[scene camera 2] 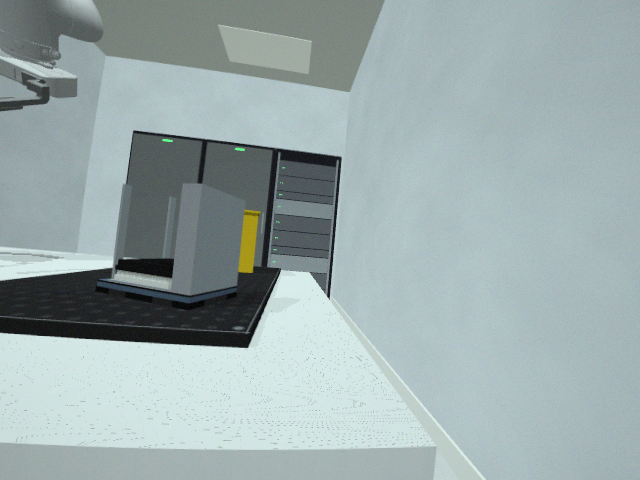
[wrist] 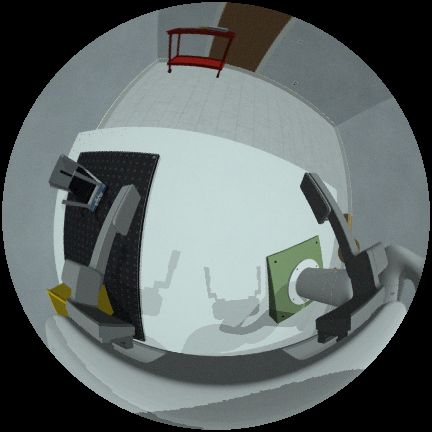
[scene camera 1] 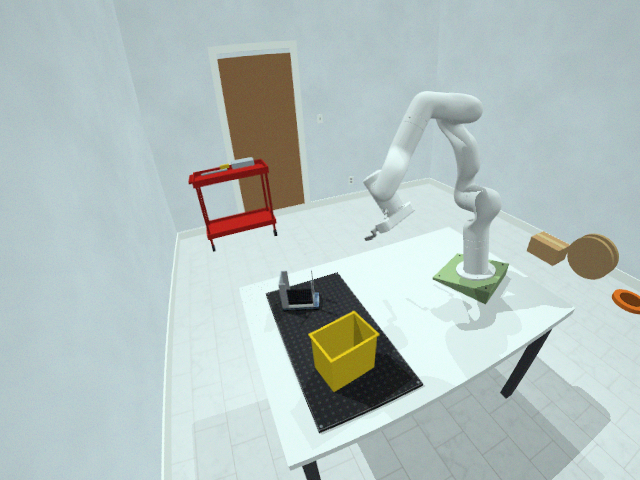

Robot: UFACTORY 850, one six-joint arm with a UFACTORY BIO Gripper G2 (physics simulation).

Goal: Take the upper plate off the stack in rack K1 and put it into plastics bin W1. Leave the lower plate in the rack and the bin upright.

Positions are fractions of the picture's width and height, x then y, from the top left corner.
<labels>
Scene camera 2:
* yellow plastics bin W1: 0.39, 0.46
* black plate: 0.26, 0.56
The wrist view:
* my gripper: 0.51, 0.42
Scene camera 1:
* yellow plastics bin W1: 0.54, 0.73
</labels>
